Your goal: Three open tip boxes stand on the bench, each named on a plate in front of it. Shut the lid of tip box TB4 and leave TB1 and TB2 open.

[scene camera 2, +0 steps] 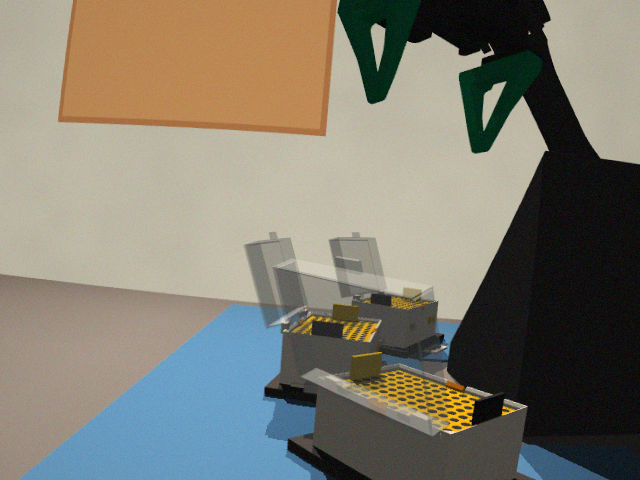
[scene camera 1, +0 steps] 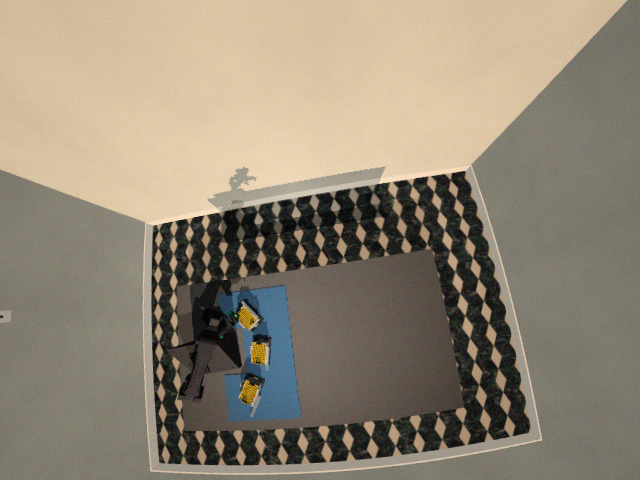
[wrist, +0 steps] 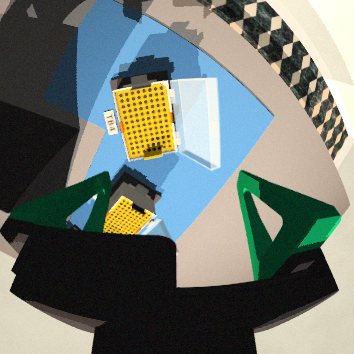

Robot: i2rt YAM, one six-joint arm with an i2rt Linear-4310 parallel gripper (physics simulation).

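Where they show: gripper, between the fingertips: (scene camera 2: 432,128) (scene camera 1: 232,320) (wrist: 173,177); arm's base, origin of its link: (scene camera 2: 631,288).
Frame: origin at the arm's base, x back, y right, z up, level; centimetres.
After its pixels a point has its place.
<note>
Tip box TB4 (scene camera 1: 248,317) @[y -25.1, x -27.1, z -6.7 cm] (scene camera 2: 413,397) (wrist: 144,120) @[y -24.9, x -25.2, z -6.7 cm] has a yellow perforated top; its nameplate (wrist: 110,122) @[y -20.1, x -20.8, z -12.2 cm] reads TB4 in the wrist view. Its clear lid (scene camera 2: 382,281) @[y -32.7, x -28.7, z 2.1 cm] (wrist: 205,122) @[y -30.5, x -30.9, z -0.6 cm] stands open, on the side away from the plate. The middle box (scene camera 1: 259,352) @[y -5.1, x -33.8, z -6.7 cm] (scene camera 2: 330,356) (wrist: 125,216) @[y -6.3, x -33.0, z -6.7 cm] and the far box (scene camera 1: 250,391) (scene camera 2: 398,322) also have raised lids; their plates cannot be read. My gripper (scene camera 1: 227,325) @[y -25.7, x -26.4, z 11.6 cm] (scene camera 2: 428,125) @[y -25.7, x -26.4, z 11.6 cm] (wrist: 173,177) @[y -25.7, x -26.4, z 11.6 cm] is open and empty, well above the boxes, with green fingers spread. In the wrist view TB4 shows beyond the fingertips; the left finger partly covers the middle box.
A blue mat (scene camera 1: 281,382) @[y 13.6, x -44.8, z -12.4 cm] (scene camera 2: 170,413) @[y -20.2, x -45.3, z -12.4 cm] (wrist: 200,210) @[y -13.4, x -51.0, z -12.3 cm] lies under the boxes on the grey-brown bench (scene camera 1: 372,330) @[y -15.0, x -99.6, z -12.7 cm]. The black arm base (scene camera 2: 568,310) @[y -14.8, x -12.4, z -1.1 cm] stands close beside the boxes. An orange board (scene camera 2: 196,62) hangs on the wall behind.
</note>
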